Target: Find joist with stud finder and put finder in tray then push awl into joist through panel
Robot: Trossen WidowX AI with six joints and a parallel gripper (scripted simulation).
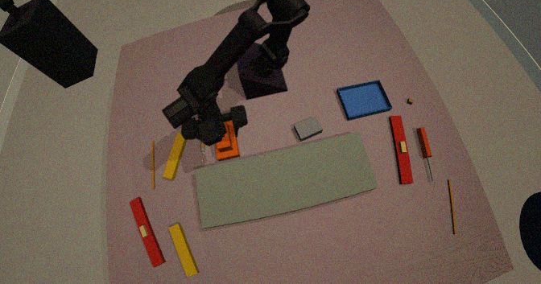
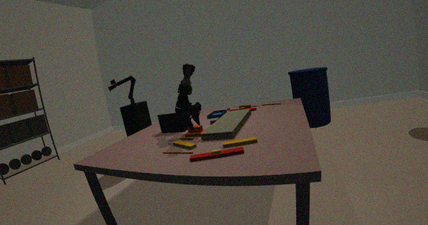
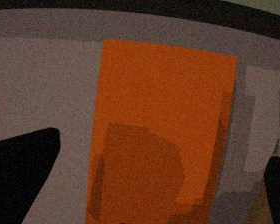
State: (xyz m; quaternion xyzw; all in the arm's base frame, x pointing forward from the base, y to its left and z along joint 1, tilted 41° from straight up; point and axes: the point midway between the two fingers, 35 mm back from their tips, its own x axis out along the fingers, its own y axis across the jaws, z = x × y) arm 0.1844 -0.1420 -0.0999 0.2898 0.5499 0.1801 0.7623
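Now: the orange stud finder 30 mm behind my gripper tip and 10 mm below it. Round my gripper tip: awl 10 mm behind, 80 mm to the right, 40 mm below; grey block 30 mm ahead, 270 mm to the left, 40 mm below; blue tray 20 mm behind, 490 mm to the left, 40 mm below.
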